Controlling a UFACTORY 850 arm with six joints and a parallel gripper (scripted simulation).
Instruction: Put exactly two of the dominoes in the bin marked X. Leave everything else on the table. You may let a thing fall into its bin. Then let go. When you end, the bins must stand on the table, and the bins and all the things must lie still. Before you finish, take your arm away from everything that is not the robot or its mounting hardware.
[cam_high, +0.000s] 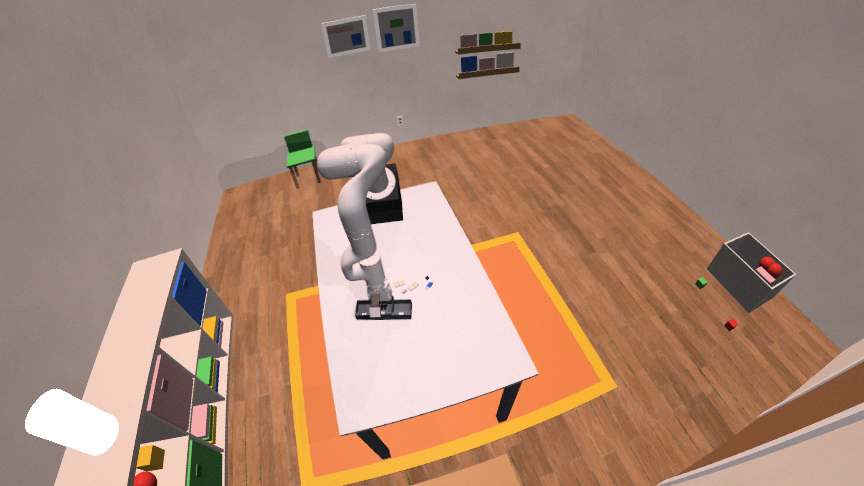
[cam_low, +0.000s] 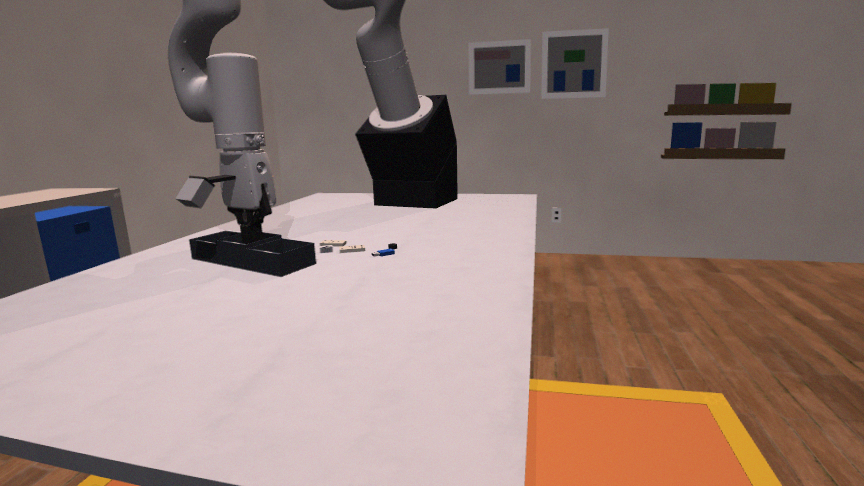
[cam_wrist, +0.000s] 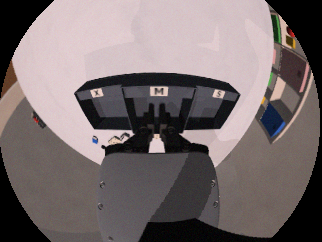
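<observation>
My hand is 3 cm above the black bin tray and 1 cm to the left of it. Round my hand: blue USB stick 24 cm to the left, 5 cm below, 1 cm behind; then small grey piece 13 cm to the left, 5 cm behind, 4 cm below; then small black piece 26 cm to the left, 6 cm behind, 5 cm below.
</observation>
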